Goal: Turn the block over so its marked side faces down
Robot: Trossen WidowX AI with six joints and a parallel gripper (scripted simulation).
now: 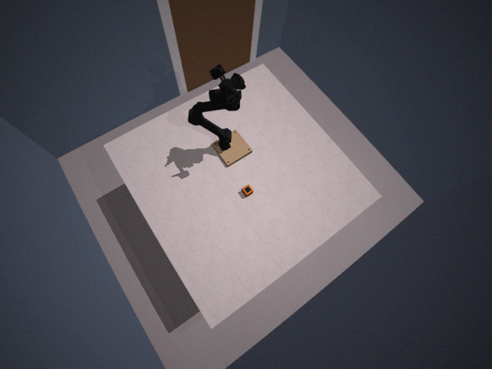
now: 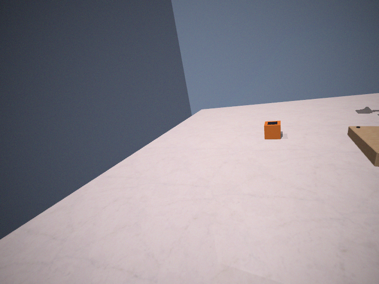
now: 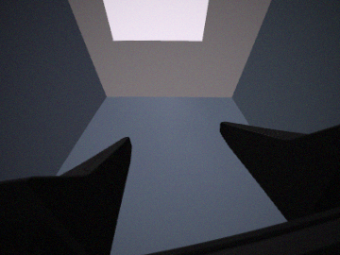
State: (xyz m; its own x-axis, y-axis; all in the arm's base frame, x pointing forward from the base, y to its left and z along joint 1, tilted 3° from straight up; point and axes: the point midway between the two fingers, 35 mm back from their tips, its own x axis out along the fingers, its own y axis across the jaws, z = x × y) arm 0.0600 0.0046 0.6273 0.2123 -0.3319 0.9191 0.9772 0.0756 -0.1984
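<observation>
The orange block is 650 mm below my gripper tip, 300 mm ahead of it and 20 mm to the left of it.
</observation>
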